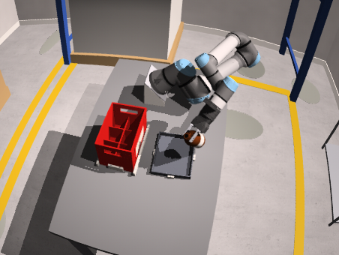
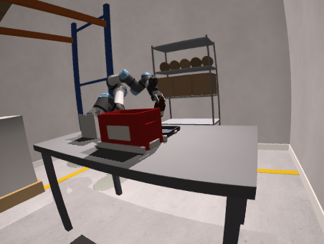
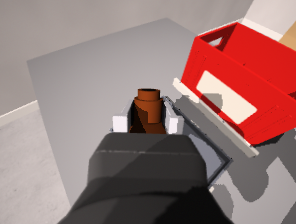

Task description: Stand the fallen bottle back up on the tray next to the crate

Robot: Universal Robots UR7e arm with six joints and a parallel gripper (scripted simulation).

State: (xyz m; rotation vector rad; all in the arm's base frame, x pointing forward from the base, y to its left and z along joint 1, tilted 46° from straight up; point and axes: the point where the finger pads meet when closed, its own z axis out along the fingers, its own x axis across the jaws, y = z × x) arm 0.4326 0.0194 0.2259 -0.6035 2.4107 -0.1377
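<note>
My hand is 2 cm past the bottle, 2 cm to the right of it and 4 cm above it. Also, from my hand: tray: 2 cm behind, 6 cm to the right, 19 cm below; then red crate: 5 cm behind, 32 cm to the right, 12 cm below.
</note>
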